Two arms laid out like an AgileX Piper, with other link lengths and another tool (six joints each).
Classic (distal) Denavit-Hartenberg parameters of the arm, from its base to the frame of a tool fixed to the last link. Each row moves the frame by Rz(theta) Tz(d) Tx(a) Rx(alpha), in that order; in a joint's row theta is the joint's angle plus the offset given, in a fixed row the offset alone. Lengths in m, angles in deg.
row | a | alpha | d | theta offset
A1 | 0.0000 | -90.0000 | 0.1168 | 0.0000
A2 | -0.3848 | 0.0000 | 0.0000 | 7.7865
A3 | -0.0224 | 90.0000 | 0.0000 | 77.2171
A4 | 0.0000 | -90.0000 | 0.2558 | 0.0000
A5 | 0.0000 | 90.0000 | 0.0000 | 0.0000
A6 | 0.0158 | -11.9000 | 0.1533 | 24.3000
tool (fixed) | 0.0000 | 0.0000 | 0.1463 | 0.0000
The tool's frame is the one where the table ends.
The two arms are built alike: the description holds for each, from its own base.
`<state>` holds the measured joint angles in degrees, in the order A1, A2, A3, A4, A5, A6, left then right.
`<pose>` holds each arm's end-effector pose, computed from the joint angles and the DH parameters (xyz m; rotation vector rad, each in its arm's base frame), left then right.
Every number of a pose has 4 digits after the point. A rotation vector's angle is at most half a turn.
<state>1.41 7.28 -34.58 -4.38 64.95 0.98 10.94 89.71 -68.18 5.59 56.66 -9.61</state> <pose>0.0821 0.0154 0.2098 0.3238 2.0510 0.3933 0.3636 0.1289 0.1652 0.1124 2.8176 0.5133</pose>
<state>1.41 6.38 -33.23 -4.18 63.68 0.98 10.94 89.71 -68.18 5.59 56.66 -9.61</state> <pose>0.0841 0.0166 0.2059 0.3183 2.0375 0.3990 0.3636 0.1289 0.1652 0.1124 2.8176 0.5133</pose>
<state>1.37 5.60 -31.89 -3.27 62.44 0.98 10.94 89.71 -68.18 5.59 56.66 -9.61</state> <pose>0.0859 0.0210 0.2020 0.3145 2.0264 0.4189 0.3636 0.1289 0.1652 0.1124 2.8176 0.5133</pose>
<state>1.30 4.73 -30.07 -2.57 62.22 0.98 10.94 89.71 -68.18 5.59 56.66 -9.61</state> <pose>0.0849 0.0241 0.1899 0.3189 2.0388 0.4314 0.3636 0.1289 0.1652 0.1124 2.8176 0.5133</pose>
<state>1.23 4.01 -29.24 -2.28 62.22 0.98 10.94 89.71 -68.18 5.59 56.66 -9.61</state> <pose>0.0838 0.0253 0.1843 0.3208 2.0404 0.4365 0.3636 0.1289 0.1652 0.1124 2.8176 0.5133</pose>
